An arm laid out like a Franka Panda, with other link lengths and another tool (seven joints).
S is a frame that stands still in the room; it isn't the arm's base.
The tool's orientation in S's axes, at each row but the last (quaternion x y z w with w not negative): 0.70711, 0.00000, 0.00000, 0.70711; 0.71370, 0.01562, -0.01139, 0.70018; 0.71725, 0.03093, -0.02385, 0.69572; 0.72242, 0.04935, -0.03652, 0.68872; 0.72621, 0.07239, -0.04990, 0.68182; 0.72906, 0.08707, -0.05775, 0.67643; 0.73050, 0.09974, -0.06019, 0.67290; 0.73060, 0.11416, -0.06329, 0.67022; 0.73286, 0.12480, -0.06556, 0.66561; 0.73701, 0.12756, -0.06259, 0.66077; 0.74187, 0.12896, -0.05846, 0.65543; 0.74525, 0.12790, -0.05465, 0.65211
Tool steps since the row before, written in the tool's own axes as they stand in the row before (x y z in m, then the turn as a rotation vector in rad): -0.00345, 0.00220, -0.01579, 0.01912, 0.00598, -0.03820; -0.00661, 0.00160, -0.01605, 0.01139, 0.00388, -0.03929; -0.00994, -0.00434, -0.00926, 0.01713, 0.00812, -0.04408; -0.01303, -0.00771, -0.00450, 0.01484, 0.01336, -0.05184; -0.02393, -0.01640, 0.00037, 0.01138, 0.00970, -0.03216; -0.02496, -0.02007, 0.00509, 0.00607, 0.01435, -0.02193; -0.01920, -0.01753, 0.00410, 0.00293, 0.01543, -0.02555; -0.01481, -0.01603, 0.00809, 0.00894, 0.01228, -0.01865; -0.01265, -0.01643, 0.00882, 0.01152, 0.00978, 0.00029; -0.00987, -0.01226, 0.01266, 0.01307, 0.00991, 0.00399; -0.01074, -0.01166, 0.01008, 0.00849, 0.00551, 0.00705; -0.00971, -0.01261, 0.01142, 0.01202, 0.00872, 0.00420
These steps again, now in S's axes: -0.00345, 0.01579, 0.00220, 0.01912, 0.03820, 0.00598; -0.00663, 0.01597, 0.00216, 0.01131, 0.03928, 0.00420; -0.01033, 0.00927, -0.00327, 0.01732, 0.04401, 0.00813; -0.01394, 0.00458, -0.00585, 0.01556, 0.05146, 0.01398; -0.02639, -0.00028, -0.01205, 0.01204, 0.03192, 0.00969; -0.02836, -0.00489, -0.01495, 0.00814, 0.02115, 0.01450; -0.02246, -0.00402, -0.01312, 0.00517, 0.02447, 0.01656; -0.01785, -0.00804, -0.01259, 0.01060, 0.01834, 0.01140; -0.01597, -0.00860, -0.01337, 0.01372, 0.00000, 0.00633; -0.01182, -0.01242, -0.01068, 0.01553, -0.00351, 0.00561; -0.01260, -0.00993, -0.00977, 0.01021, -0.00658, 0.00216; -0.01166, -0.01095, -0.01131, 0.01420, -0.00372, 0.00477
